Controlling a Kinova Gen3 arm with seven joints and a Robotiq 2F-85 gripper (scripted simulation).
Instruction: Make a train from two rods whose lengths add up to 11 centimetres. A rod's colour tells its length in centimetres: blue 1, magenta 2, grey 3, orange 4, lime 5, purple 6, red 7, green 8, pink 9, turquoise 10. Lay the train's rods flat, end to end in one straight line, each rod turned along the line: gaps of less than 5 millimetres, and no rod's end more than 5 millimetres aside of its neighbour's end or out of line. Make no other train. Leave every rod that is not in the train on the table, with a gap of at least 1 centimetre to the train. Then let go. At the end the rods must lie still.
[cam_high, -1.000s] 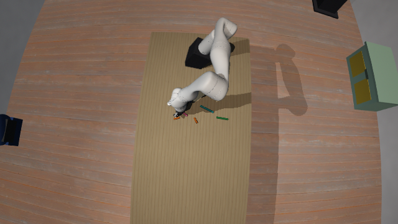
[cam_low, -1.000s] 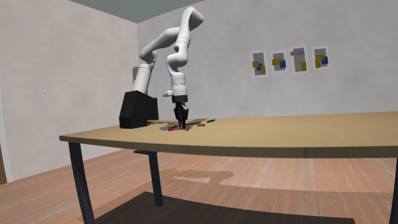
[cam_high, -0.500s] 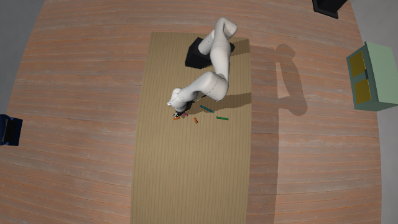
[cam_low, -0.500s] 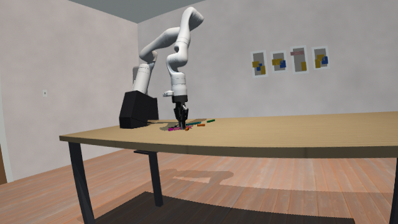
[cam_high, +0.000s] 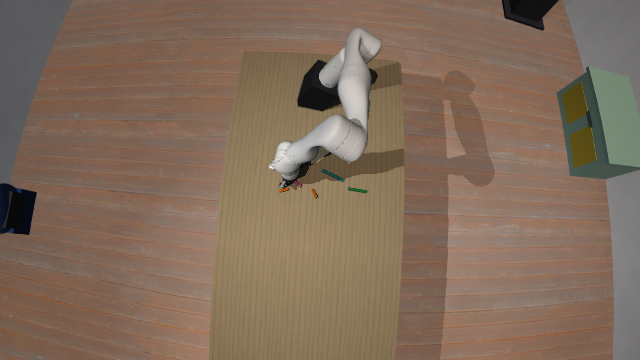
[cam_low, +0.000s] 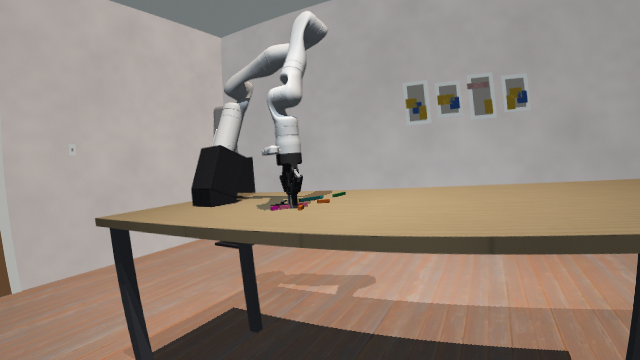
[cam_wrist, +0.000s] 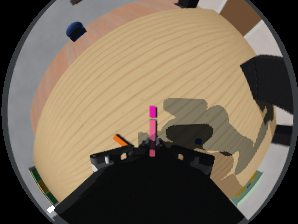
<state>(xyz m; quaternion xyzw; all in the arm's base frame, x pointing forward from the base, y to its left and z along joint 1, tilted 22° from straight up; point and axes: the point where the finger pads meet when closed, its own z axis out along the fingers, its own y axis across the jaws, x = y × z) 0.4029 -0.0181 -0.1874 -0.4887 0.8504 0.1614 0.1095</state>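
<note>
My hand is 20 mm above the pink rod. The rest, counted from my hand: magenta rod 30 mm behind, 50 mm to the right, 20 mm below; turquoise rod 50 mm behind, 160 mm to the left, 20 mm below; blue rod 80 mm behind, 50 mm to the left, 20 mm below.
</note>
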